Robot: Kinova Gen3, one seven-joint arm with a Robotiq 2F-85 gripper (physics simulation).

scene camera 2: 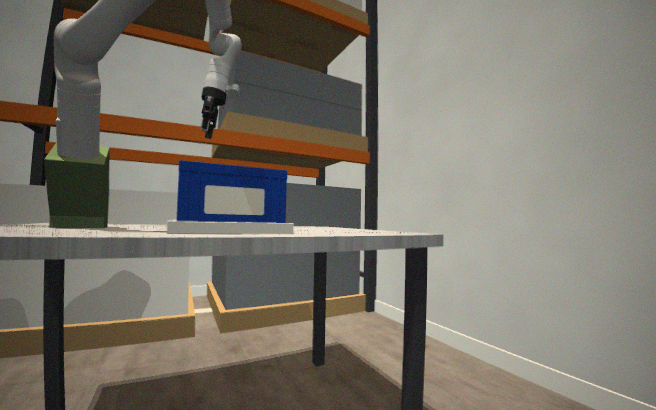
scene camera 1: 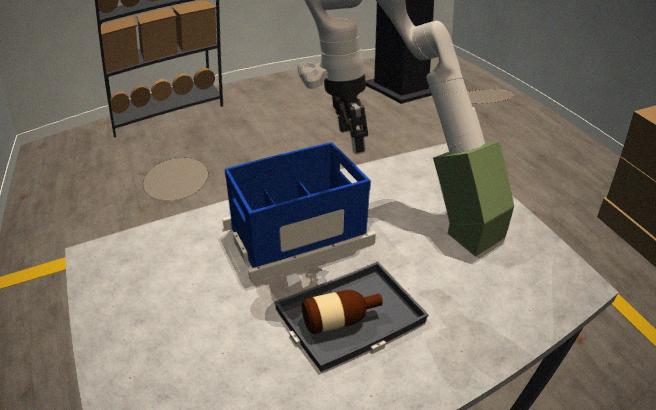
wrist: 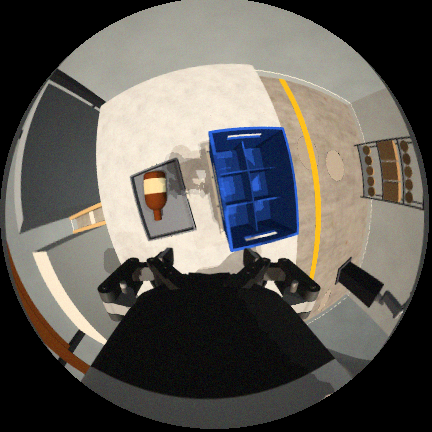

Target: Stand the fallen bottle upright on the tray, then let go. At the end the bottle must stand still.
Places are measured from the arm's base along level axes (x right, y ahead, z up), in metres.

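Where they show: gripper, fingertip midpoint: (scene camera 2: 206,134) (scene camera 1: 352,141) (wrist: 208,255); arm's base, link origin: (scene camera 2: 79,152) (scene camera 1: 466,149).
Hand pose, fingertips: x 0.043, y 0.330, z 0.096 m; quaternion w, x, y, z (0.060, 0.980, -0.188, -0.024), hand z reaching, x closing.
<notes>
Each offset is from my fingertips to the top centre of the thing. "spot": to the spot under its first point.
The brown bottle {dx -0.145, dy +0.120, dz -0.226 m} (scene camera 1: 332,311) (wrist: 155,192) with a cream label lies on its side in the dark grey tray {dx -0.146, dy +0.100, dz -0.280 m} (scene camera 1: 395,324) (wrist: 173,234). In scene camera 1 its neck points right; in the wrist view its neck points down the frame, towards the gripper side. The bottle and tray do not show in scene camera 2. My gripper (scene camera 1: 356,142) (scene camera 2: 208,133) (wrist: 208,255) is open and empty, pointing down. It hangs high, above and behind the crate as seen in scene camera 1, well apart from the bottle. In the wrist view its fingers stand wide apart.
A blue crate {dx +0.138, dy +0.044, dz -0.130 m} (scene camera 1: 310,227) (scene camera 2: 195,200) (wrist: 291,180) with compartments stands in a pale holder (scene camera 1: 312,255) (scene camera 2: 230,227) beside the tray. The arm's green base block (scene camera 1: 475,195) (scene camera 2: 77,192) stands at the table's side. Small pale blocks {spot: dx -0.249, dy +0.113, dz -0.292 m} (scene camera 1: 378,346) touch the tray's outer edges.
</notes>
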